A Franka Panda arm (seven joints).
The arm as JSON. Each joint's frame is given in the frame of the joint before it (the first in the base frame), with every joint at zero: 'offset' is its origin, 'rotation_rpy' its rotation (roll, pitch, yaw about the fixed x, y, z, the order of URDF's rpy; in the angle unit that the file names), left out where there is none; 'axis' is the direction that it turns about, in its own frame. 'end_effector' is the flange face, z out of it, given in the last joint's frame.
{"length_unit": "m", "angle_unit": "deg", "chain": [
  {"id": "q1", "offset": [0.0, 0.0, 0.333], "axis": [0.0, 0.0, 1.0]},
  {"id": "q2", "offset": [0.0, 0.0, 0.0], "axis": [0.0, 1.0, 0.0]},
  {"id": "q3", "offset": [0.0, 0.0, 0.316], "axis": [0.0, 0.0, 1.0]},
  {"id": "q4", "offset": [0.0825, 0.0, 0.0], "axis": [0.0, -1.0, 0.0]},
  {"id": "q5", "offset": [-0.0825, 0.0, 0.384], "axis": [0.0, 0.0, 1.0]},
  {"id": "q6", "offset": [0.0, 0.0, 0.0], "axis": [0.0, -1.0, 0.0]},
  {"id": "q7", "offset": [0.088, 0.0, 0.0], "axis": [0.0, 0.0, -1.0]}
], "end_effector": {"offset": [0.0, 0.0, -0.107], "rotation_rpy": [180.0, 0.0, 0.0]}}
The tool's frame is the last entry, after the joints.
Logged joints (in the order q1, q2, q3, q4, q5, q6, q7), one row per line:
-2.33, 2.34, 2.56, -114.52, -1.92, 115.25, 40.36
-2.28, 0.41, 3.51, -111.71, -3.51, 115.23, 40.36
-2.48, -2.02, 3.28, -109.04, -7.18, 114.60, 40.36
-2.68, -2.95, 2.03, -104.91, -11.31, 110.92, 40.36
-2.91, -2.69, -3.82, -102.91, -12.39, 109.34, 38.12
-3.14, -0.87, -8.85, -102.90, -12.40, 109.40, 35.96
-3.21, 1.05, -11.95, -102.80, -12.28, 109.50, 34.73
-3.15, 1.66, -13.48, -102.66, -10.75, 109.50, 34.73
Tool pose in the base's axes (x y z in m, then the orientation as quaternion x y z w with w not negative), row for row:
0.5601, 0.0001, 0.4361, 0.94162, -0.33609, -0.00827, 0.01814
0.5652, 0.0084, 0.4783, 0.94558, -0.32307, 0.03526, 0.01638
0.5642, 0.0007, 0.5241, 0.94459, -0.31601, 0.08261, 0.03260
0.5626, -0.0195, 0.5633, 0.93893, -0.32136, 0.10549, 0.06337
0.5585, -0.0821, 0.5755, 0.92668, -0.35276, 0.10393, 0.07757
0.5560, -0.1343, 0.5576, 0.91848, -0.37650, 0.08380, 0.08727
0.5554, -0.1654, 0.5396, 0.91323, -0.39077, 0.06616, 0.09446
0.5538, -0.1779, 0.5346, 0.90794, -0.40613, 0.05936, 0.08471
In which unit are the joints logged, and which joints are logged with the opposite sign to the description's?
The joints are logged in degrees. Opposite sign: none.
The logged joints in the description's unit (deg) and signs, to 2 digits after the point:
-2.33, 2.34, 2.56, -114.52, -1.92, 115.25, 40.36
-2.28, 0.41, 3.51, -111.71, -3.51, 115.23, 40.36
-2.48, -2.02, 3.28, -109.04, -7.18, 114.60, 40.36
-2.68, -2.95, 2.03, -104.91, -11.31, 110.92, 40.36
-2.91, -2.69, -3.82, -102.91, -12.39, 109.34, 38.12
-3.14, -0.87, -8.85, -102.90, -12.40, 109.40, 35.96
-3.21, 1.05, -11.95, -102.80, -12.28, 109.50, 34.73
-3.15, 1.66, -13.48, -102.66, -10.75, 109.50, 34.73

